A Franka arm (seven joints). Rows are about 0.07 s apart.
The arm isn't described. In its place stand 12 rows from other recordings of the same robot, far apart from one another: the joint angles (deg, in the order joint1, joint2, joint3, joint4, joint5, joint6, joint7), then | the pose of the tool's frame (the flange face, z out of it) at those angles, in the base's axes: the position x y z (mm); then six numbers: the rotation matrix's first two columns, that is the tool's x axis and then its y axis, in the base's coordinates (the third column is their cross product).
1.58, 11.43, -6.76, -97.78, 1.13, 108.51, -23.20 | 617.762 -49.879 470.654 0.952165 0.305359 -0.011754 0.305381 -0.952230 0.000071
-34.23, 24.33, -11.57, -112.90, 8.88, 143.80, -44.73 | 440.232 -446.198 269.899 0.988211 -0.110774 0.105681 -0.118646 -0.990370 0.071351
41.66, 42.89, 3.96, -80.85, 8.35, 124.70, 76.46 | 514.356 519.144 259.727 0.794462 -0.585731 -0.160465 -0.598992 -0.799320 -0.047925
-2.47, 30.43, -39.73, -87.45, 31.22, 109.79, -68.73 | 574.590 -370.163 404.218 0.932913 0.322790 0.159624 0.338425 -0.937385 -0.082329
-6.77, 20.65, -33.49, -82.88, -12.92, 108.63, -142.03 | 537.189 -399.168 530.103 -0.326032 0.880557 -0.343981 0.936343 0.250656 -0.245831
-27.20, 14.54, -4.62, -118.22, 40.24, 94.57, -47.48 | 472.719 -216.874 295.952 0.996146 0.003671 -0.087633 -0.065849 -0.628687 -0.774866
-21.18, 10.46, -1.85, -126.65, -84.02, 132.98, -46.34 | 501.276 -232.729 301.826 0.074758 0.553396 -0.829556 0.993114 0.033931 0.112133
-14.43, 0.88, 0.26, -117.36, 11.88, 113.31, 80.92 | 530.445 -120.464 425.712 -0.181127 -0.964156 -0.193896 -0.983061 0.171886 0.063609
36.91, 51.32, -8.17, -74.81, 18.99, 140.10, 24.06 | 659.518 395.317 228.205 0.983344 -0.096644 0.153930 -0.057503 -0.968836 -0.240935
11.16, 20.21, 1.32, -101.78, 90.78, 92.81, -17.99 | 599.010 235.976 420.293 0.956895 0.160296 -0.242192 -0.237754 -0.046607 -0.970207
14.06, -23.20, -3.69, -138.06, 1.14, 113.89, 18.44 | 413.820 75.917 460.579 0.989310 -0.142547 -0.030753 -0.143605 -0.988999 -0.035482
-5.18, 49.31, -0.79, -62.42, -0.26, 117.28, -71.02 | 774.699 -77.718 312.987 0.414461 0.909897 0.017588 0.905110 -0.414141 0.096242
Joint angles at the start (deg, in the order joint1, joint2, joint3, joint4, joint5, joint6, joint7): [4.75 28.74 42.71 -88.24 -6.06 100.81 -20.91]
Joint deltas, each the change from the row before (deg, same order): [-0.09 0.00 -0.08 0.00 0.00 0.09 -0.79]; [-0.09 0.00 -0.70 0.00 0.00 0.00 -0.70]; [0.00 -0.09 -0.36 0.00 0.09 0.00 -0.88]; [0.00 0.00 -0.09 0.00 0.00 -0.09 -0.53]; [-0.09 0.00 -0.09 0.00 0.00 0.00 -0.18]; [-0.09 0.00 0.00 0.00 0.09 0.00 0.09]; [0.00 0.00 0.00 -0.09 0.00 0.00 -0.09]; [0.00 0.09 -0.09 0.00 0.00 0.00 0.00]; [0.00 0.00 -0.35 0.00 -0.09 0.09 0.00]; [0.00 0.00 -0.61 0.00 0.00 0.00 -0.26]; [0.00 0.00 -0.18 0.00 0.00 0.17 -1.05]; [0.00 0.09 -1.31 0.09 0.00 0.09 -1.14]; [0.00 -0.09 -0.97 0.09 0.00 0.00 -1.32]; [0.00 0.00 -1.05 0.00 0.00 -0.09 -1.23]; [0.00 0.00 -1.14 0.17 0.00 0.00 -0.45]
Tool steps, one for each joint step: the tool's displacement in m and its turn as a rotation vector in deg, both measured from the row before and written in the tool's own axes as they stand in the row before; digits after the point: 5 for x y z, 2 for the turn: [-0.00063 0.00167 -0.00028 -0.04 0.09 -0.63]; [-0.00335 0.00723 0.00048 -0.11 -0.10 0.07]; [-0.00154 0.00280 -0.00042 -0.06 0.01 -0.52]; [-0.00054 0.00074 0.00023 0.02 -0.10 -0.44]; [-0.00091 0.00167 -0.00012 -0.01 0.01 -0.01]; [-0.00047 0.00073 -0.00021 0.09 0.06 0.19]; [-0.00011 -0.00013 0.00075 0.04 -0.08 -0.10]; [-0.00030 0.00113 0.00087 0.07 -0.05 0.09]; [-0.00144 0.00332 0.00020 -0.17 -0.02 0.32]; [-0.00269 0.00544 0.00059 -0.09 -0.11 0.33]; [-0.00051 0.00174 -0.00008 -0.10 0.12 -0.88]; [-0.00578 0.01206 0.00118 -0.20 -0.13 0.15]; [-0.00467 0.00828 -0.00063 -0.27 -0.07 -0.38]; [-0.00543 0.00895 0.00115 -0.11 -0.29 -0.21]; [-0.00577 0.00995 -0.00032 -0.25 -0.08 0.67]
